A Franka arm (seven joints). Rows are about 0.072 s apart.
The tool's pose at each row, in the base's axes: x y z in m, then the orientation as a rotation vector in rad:
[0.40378, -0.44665, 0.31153, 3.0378, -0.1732, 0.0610]
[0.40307, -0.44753, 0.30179, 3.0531, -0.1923, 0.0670]
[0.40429, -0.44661, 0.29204, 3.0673, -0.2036, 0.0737]
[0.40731, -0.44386, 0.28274, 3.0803, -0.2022, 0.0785]
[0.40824, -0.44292, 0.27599, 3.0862, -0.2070, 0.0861]
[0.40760, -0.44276, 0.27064, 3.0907, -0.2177, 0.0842]
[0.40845, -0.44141, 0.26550, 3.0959, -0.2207, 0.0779]
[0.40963, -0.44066, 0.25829, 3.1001, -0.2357, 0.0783]
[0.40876, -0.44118, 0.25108, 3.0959, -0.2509, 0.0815]
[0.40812, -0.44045, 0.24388, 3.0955, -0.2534, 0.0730]
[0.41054, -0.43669, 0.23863, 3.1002, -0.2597, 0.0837]
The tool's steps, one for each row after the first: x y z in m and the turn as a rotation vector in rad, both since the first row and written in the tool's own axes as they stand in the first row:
[-0.00105, 0.00002, 0.00975, 0.0164, 0.0022, 0.0124]
[-0.00038, -0.00196, 0.01939, 0.0315, 0.0051, 0.0196]
[0.00188, -0.00592, 0.02847, 0.0447, 0.0074, 0.0186]
[0.00240, -0.00760, 0.03512, 0.0513, 0.0117, 0.0218]
[0.00150, -0.00820, 0.04040, 0.0562, 0.0097, 0.0285]
[0.00196, -0.01012, 0.04541, 0.0612, 0.0052, 0.0301]
[0.00272, -0.01169, 0.05254, 0.0663, 0.0046, 0.0396]
[0.00158, -0.01176, 0.05973, 0.0632, 0.0064, 0.0496]
[0.00054, -0.01310, 0.06680, 0.0625, 0.0009, 0.0510]
[0.00228, -0.01760, 0.07172, 0.0682, 0.0072, 0.0552]

